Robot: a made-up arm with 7 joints.
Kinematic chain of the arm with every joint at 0, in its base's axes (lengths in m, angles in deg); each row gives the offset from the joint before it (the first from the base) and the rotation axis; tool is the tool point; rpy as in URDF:
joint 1: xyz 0 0 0.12 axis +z
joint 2: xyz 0 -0.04 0.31 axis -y
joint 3: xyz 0 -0.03 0.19 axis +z
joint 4: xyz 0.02 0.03 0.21 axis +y
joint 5: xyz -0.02 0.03 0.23 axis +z
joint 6: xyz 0 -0.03 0.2 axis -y
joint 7: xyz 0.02 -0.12 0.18 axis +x
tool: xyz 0 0 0 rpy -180 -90 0
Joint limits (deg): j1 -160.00..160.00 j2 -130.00..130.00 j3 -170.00..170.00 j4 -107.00..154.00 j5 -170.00..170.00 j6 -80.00..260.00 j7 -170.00..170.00
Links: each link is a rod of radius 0.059 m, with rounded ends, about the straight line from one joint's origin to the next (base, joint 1, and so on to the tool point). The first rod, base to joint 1, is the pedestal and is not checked.
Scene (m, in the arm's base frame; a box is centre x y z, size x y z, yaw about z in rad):
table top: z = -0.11
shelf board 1: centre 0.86 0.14 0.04 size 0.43 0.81 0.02 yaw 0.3
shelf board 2: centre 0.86 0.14 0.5 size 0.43 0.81 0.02 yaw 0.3
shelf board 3: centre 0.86 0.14 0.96 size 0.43 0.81 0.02 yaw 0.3
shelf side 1: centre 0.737 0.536 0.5 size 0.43 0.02 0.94 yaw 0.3
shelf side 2: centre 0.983 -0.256 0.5 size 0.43 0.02 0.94 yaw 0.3
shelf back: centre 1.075 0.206 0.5 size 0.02 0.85 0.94 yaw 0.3
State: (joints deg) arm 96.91 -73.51 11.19 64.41 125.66 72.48 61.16
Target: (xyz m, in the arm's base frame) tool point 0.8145 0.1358 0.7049
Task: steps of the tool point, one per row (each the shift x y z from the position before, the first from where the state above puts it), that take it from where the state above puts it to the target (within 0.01 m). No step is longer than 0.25 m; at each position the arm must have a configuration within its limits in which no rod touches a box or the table.
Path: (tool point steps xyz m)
1: 0.1381 0.0247 0.1083
2: 0.1354 -0.0264 0.1073
3: 0.1148 -0.0728 0.1015
4: 0.0799 -0.1078 0.0905
5: 0.1199 -0.1462 0.1365
6: 0.0288 -0.1991 0.1303
7: 0.1191 0.0141 0.0091
8: 0.1074 0.0302 0.0022
9: 0.0912 0.0540 -0.0113

